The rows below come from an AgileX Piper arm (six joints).
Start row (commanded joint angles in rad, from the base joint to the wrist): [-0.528, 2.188, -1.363, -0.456, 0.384, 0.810]
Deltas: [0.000, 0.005, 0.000, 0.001, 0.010, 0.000]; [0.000, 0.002, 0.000, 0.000, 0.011, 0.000]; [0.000, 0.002, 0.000, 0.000, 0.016, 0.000]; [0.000, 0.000, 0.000, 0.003, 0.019, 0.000]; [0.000, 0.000, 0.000, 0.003, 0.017, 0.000]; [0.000, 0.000, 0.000, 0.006, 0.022, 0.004]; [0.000, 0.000, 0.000, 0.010, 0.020, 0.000]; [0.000, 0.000, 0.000, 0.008, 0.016, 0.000]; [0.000, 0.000, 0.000, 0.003, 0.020, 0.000]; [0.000, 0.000, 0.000, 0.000, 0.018, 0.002]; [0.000, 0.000, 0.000, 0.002, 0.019, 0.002]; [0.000, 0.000, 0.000, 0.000, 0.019, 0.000]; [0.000, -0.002, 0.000, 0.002, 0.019, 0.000]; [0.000, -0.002, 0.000, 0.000, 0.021, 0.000]
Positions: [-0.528, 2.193, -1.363, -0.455, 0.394, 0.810]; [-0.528, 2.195, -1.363, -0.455, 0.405, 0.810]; [-0.528, 2.197, -1.363, -0.455, 0.421, 0.810]; [-0.528, 2.197, -1.363, -0.452, 0.440, 0.810]; [-0.528, 2.197, -1.363, -0.449, 0.457, 0.810]; [-0.528, 2.197, -1.363, -0.443, 0.479, 0.814]; [-0.528, 2.197, -1.363, -0.433, 0.499, 0.814]; [-0.528, 2.197, -1.363, -0.425, 0.515, 0.814]; [-0.528, 2.197, -1.363, -0.422, 0.535, 0.814]; [-0.528, 2.197, -1.363, -0.422, 0.553, 0.816]; [-0.528, 2.197, -1.363, -0.420, 0.572, 0.818]; [-0.528, 2.197, -1.363, -0.420, 0.591, 0.818]; [-0.528, 2.195, -1.363, -0.418, 0.610, 0.818]; [-0.528, 2.193, -1.363, -0.418, 0.631, 0.818]
